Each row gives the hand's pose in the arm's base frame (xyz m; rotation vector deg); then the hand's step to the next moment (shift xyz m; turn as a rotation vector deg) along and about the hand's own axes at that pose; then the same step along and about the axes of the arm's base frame.
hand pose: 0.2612 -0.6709 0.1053 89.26 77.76 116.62
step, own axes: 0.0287 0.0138 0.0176 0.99 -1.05 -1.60
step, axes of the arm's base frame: 0.0080 0.0207 0.0288 -2.11 0.39 -0.19
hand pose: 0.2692 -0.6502 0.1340 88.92 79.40 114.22
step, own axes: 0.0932 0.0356 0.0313 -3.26 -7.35 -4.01
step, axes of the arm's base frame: 0.0017 0.0620 0.0842 -4.58 -0.55 -7.71
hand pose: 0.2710 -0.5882 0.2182 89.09 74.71 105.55
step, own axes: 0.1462 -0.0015 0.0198 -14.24 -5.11 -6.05
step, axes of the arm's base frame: -0.0264 0.1226 0.0776 -2.56 -11.01 -11.74
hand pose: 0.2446 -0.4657 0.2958 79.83 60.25 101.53
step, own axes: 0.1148 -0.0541 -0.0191 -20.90 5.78 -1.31
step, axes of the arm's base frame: -0.0446 0.1203 0.0027 3.50 -20.93 -4.64
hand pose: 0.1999 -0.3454 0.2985 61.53 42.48 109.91
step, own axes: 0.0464 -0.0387 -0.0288 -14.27 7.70 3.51
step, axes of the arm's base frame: -0.0264 0.0563 -0.0248 4.91 -15.74 1.83
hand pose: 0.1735 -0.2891 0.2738 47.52 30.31 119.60
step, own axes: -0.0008 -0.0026 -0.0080 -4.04 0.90 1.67
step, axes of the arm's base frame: -0.0040 0.0002 -0.0075 2.55 -3.65 0.20
